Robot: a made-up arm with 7 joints. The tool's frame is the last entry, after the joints. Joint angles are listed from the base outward. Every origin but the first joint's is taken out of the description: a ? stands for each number. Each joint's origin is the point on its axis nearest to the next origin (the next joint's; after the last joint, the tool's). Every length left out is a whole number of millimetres.
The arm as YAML. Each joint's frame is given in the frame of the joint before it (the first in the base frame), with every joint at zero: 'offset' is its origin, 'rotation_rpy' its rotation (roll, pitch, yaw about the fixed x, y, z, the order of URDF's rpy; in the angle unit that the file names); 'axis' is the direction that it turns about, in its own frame. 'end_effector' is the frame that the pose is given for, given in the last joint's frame.
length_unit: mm
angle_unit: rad
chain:
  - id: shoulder
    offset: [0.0, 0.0, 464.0]
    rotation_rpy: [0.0, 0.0, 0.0]
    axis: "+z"
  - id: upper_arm
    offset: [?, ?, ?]
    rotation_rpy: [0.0, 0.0, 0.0]
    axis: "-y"
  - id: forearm
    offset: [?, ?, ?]
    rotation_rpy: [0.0, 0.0, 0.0]
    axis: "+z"
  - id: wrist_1
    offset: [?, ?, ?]
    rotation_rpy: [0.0, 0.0, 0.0]
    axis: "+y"
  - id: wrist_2
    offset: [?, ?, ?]
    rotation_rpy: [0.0, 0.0, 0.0]
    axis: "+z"
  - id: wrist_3
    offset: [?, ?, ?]
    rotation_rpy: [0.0, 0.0, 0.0]
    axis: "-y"
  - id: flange
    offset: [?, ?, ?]
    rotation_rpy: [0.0, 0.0, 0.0]
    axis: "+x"
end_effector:
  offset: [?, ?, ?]
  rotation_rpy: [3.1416, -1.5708, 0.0]
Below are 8 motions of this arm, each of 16 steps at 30 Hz.
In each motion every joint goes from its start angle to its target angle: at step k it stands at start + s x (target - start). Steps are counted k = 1, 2, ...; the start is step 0. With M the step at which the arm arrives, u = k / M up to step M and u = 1 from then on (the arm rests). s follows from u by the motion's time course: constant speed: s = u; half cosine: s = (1 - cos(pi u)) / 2; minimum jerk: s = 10 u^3 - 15 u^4 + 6 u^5.
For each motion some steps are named. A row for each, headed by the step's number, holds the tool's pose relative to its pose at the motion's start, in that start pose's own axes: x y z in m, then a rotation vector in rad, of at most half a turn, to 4 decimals.
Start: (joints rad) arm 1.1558 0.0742 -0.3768 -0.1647 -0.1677 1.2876 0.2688
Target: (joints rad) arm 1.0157 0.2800 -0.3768 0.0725 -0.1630 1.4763 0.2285
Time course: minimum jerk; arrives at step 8
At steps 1, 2, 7, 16:
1: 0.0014 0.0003 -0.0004 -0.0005 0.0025 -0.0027
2: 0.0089 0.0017 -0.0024 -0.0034 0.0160 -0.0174
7: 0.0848 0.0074 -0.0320 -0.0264 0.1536 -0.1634
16: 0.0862 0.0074 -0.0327 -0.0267 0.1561 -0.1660

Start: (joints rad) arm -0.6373 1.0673 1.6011 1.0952 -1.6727 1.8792 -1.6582
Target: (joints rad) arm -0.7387 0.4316 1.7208 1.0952 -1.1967 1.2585 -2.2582
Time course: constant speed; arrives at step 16
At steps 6, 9, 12, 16:
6: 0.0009 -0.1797 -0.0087 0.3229 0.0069 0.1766
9: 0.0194 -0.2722 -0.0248 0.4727 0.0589 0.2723
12: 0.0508 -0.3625 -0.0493 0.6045 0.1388 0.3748
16: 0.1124 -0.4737 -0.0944 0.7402 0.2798 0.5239

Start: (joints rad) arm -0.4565 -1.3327 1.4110 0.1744 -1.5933 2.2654 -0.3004
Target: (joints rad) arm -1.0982 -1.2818 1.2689 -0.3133 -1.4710 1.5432 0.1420
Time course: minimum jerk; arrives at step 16
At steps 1, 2, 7, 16:
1: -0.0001 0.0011 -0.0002 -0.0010 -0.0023 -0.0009
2: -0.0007 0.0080 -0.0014 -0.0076 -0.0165 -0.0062
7: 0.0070 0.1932 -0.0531 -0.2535 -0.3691 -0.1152
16: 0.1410 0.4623 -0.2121 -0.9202 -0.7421 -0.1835

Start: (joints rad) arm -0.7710 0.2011 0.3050 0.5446 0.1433 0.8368 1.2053
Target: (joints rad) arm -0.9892 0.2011 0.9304 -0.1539 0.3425 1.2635 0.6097
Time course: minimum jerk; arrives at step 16
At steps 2, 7, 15, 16:
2: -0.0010 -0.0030 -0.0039 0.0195 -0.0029 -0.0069
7: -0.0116 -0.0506 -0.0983 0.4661 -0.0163 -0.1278
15: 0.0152 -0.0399 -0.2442 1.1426 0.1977 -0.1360
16: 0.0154 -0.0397 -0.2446 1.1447 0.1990 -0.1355

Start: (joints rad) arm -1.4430 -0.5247 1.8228 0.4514 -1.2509 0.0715 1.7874
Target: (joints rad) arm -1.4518 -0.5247 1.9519 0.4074 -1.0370 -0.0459 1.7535
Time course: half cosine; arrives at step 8
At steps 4, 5, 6, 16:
4: 0.0063 0.0028 0.0083 -0.0578 -0.1523 0.0027
5: 0.0076 0.0040 0.0116 -0.0791 -0.2113 0.0004
6: 0.0083 0.0050 0.0142 -0.0967 -0.2616 -0.0029
16: 0.0085 0.0060 0.0166 -0.1122 -0.3072 -0.0070

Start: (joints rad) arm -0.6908 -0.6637 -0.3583 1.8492 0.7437 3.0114 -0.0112
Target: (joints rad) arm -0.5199 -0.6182 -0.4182 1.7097 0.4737 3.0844 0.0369
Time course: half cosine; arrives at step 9
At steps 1, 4, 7, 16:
1: 0.0006 -0.0024 0.0008 0.0117 0.0062 0.0055
4: 0.0097 -0.0329 0.0101 0.1590 0.0864 0.0767
7: 0.0248 -0.0709 0.0182 0.3357 0.1885 0.1660
16: 0.0292 -0.0804 0.0197 0.3790 0.2145 0.1885

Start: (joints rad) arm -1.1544 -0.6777 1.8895 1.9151 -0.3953 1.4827 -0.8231
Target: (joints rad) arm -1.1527 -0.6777 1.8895 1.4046 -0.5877 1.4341 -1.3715
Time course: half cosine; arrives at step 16
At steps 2, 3, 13, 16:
2: 0.0033 0.0061 -0.0037 -0.0173 0.0048 -0.0275
3: 0.0072 0.0133 -0.0084 -0.0386 0.0099 -0.0609
13: 0.0690 0.1212 -0.1236 -0.4438 -0.0294 -0.6418
16: 0.0741 0.1293 -0.1379 -0.4855 -0.0478 -0.6974

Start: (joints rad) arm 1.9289 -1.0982 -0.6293 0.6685 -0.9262 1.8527 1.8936
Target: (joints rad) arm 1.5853 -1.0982 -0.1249 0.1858 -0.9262 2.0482 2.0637
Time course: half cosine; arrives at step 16
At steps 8, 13, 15, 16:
8: 0.0936 0.0263 -0.0602 0.2418 0.1334 0.2431
13: 0.1766 0.0662 -0.1351 0.4454 0.2955 0.4079
15: 0.1908 0.0750 -0.1510 0.4822 0.3290 0.4325
16: 0.1926 0.0762 -0.1531 0.4870 0.3334 0.4355

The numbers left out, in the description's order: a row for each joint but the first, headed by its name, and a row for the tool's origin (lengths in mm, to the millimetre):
upper_arm: 0.0 -87.0 0.0
forearm: 0.0 0.0 393.0
wrist_1: 12.0 40.0 0.0
wrist_2: -17.0 0.0 323.0
wrist_3: 0.0 -106.0 0.0
flange: 17.0 0.0 123.0
tool: 0.0 0.0 0.0

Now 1 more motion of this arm.
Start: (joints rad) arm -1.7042 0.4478 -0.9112 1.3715 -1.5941 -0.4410 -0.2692
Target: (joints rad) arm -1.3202 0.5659 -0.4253 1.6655 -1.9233 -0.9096 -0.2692
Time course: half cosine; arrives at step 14
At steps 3, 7, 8, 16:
3: -0.0012 -0.0170 -0.0263 -0.0228 0.0306 -0.0317
7: -0.0340 -0.0709 -0.1146 -0.1150 0.1531 -0.1005
8: -0.0506 -0.0837 -0.1363 -0.1412 0.1916 -0.1069
16: -0.1284 -0.1179 -0.1926 -0.2161 0.3364 -0.0843

